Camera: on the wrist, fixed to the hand. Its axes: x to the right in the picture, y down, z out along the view.
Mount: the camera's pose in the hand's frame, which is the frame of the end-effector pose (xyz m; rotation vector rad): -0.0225 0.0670 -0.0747 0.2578 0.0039 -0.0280
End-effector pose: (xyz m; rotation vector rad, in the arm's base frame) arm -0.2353 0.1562 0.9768 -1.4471 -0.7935 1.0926
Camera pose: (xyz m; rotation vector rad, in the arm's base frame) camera -0.1801 0.0970 0.9134 -1.2174 -0.6422 1.1261
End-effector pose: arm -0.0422 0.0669 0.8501 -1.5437 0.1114 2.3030
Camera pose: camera 0.0081 -0.0209 0.8317 -1.4097 0.3700 2.1656
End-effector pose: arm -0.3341 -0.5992 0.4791 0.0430 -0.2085 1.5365
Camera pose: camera -0.3931 -0.6071 0.3953 0.2458 -0.0056 1.5276
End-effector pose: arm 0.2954 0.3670 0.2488 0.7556 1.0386 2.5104
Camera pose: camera 0.2642 0.2691 0.2449 0.7993 1.3823 2.3824
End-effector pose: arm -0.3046 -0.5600 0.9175 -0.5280 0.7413 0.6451
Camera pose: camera -0.3971 -0.5695 0.8735 -0.3022 0.8058 0.5131
